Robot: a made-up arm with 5 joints. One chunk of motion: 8 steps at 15 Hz.
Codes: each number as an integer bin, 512 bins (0 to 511) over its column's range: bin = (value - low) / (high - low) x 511, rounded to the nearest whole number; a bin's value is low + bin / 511 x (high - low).
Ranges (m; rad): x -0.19..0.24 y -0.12..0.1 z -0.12..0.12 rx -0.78..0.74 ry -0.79..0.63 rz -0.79..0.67
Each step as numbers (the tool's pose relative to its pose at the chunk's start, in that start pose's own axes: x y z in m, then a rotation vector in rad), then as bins.
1 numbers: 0.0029 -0.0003 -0.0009 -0.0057 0.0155 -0.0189
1 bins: 229 278 254 260 290 270
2 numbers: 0.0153 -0.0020 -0.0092 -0.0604 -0.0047 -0.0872
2 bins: 244 274 236 242 283 246
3 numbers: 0.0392 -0.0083 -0.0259 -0.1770 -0.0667 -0.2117
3 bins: 272 259 200 203 260 202
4 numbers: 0.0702 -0.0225 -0.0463 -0.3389 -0.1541 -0.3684
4 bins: 309 226 157 148 229 148
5 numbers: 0.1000 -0.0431 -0.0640 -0.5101 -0.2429 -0.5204
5 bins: 345 179 119 91 197 94
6 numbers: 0.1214 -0.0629 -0.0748 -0.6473 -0.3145 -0.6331
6 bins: 370 133 96 45 171 55
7 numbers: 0.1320 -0.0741 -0.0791 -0.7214 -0.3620 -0.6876
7 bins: 383 107 87 20 154 36
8 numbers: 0.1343 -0.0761 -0.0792 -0.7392 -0.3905 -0.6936
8 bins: 385 102 87 14 144 34
